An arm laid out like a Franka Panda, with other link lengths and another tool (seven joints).
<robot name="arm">
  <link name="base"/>
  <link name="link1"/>
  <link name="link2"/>
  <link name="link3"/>
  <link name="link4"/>
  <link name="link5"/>
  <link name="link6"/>
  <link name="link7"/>
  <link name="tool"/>
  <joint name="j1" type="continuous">
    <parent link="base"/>
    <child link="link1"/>
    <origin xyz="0 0 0.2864" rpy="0 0 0"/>
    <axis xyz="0 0 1"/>
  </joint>
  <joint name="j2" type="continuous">
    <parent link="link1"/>
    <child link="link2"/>
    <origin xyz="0 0 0" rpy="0 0 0"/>
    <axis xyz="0 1 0"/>
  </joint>
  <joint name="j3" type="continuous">
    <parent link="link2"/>
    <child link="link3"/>
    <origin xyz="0 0 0.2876" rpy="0 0 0"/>
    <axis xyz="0 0 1"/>
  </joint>
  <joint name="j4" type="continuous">
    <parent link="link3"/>
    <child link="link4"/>
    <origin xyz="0.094 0 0" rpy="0 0 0"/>
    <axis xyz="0 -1 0"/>
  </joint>
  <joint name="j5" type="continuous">
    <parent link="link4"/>
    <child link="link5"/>
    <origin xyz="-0.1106 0 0.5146" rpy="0 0 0"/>
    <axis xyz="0 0 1"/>
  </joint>
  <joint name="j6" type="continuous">
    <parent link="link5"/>
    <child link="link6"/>
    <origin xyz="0 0 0" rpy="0 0 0"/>
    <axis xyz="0 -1 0"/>
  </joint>
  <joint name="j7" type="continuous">
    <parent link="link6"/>
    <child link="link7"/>
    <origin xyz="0.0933 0 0" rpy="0 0 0"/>
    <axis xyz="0 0 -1"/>
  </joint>
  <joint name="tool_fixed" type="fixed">
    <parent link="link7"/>
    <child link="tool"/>
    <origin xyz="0.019 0.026 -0.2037" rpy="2.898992 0 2.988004"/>
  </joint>
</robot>
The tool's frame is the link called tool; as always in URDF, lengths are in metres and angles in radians. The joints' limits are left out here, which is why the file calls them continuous.
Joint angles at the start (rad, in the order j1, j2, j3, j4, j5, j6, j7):
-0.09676 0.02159 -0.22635 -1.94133 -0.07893 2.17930 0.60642
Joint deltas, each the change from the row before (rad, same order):
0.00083 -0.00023 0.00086 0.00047 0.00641 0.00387 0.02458
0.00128 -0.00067 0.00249 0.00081 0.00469 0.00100 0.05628
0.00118 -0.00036 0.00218 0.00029 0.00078 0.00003 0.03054
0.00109 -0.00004 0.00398 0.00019 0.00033 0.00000 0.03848
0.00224 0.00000 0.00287 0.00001 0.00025 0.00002 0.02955
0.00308 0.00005 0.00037 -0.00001 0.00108 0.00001 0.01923
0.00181 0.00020 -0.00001 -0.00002 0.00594 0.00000 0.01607
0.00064 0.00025 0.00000 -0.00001 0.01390 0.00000 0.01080
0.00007 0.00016 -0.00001 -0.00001 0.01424 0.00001 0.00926
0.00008 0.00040 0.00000 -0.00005 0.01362 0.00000 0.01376
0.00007 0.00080 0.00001 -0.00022 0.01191 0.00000 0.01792
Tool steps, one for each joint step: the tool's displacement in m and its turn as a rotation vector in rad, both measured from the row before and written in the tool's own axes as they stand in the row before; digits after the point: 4 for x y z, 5 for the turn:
-0.0002 0.0020 -0.0006 -0.00732 -0.00583 0.02603
0.0002 0.0023 -0.0008 -0.00527 -0.01175 0.05421
0.0009 0.0016 -0.0002 -0.00164 -0.00616 0.02710
0.0018 0.0022 0.0002 -0.00135 -0.00734 0.03297
0.0022 0.0021 0.0003 -0.00112 -0.00507 0.02423
0.0017 0.0014 0.0002 -0.00110 -0.00276 0.01631
0.0011 0.0009 0.0003 -0.00288 -0.00003 0.01824
0.0012 0.0008 0.0003 -0.00620 0.00500 0.01994
0.0009 0.0006 0.0002 -0.00625 0.00534 0.01923
0.0008 0.0004 0.0004 -0.00560 0.00413 0.02316
0.0006 0.0000 0.0007 -0.00419 0.00252 0.02601

